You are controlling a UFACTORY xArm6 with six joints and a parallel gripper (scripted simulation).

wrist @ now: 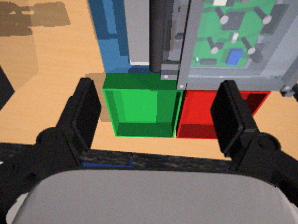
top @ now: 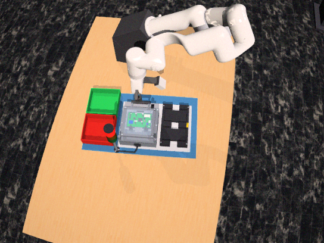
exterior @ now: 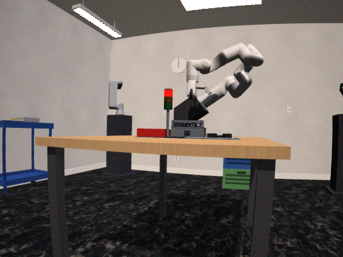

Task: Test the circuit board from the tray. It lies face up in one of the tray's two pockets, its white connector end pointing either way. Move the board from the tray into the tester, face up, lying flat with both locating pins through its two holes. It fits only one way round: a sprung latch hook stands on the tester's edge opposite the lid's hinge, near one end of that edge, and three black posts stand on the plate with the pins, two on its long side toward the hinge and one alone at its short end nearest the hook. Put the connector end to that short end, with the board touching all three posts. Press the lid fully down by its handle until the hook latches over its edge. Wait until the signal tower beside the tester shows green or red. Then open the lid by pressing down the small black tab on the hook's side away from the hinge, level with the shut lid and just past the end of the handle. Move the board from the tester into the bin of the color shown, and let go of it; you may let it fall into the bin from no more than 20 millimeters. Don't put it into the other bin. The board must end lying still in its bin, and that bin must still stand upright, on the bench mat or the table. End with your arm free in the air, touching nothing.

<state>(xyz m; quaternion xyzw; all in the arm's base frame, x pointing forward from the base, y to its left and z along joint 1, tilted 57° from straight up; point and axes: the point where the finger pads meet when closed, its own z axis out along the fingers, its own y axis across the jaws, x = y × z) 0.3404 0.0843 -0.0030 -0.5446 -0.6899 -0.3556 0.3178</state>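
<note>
The black tab is 10 mm ahead of my hand, 60 mm to the left of it and 110 mm below it. The rest, counted from my hand: tester plate 90 mm ahead, 20 mm to the left, 130 mm below; tester lid 90 mm ahead, 20 mm to the left, 110 mm below; green bin 20 mm ahead, 200 mm to the right, 180 mm below.
</note>
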